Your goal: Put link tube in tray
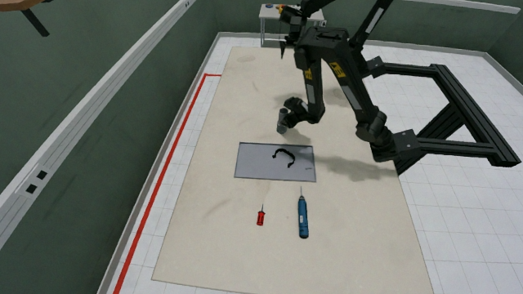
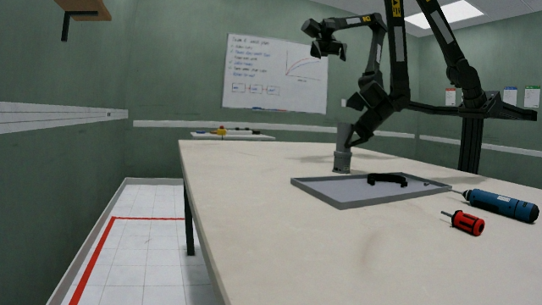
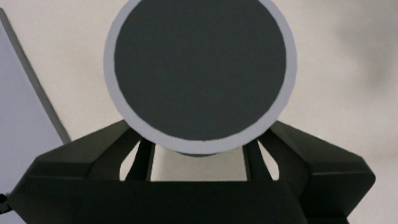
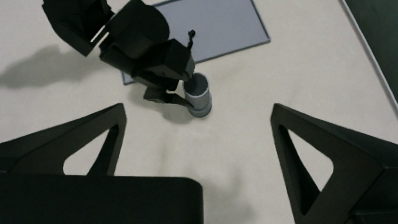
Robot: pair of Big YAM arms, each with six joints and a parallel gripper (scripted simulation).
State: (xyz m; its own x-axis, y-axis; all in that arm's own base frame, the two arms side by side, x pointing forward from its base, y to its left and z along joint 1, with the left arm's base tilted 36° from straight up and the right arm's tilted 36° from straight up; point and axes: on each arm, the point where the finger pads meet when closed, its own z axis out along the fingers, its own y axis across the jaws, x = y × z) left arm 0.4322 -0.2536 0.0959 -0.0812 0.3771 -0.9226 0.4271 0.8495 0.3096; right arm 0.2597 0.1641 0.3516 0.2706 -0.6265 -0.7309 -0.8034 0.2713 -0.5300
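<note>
Right now the joint module is 1 cm to the right of my left hand and 6 cm below it. Round my left hand: grey link tube (1 cm to the right, 2 cm above); then black curved clamp (3 cm behind, 19 cm to the left, 8 cm below); then tray (2 cm ahead, 22 cm to the left, 8 cm below).
</note>
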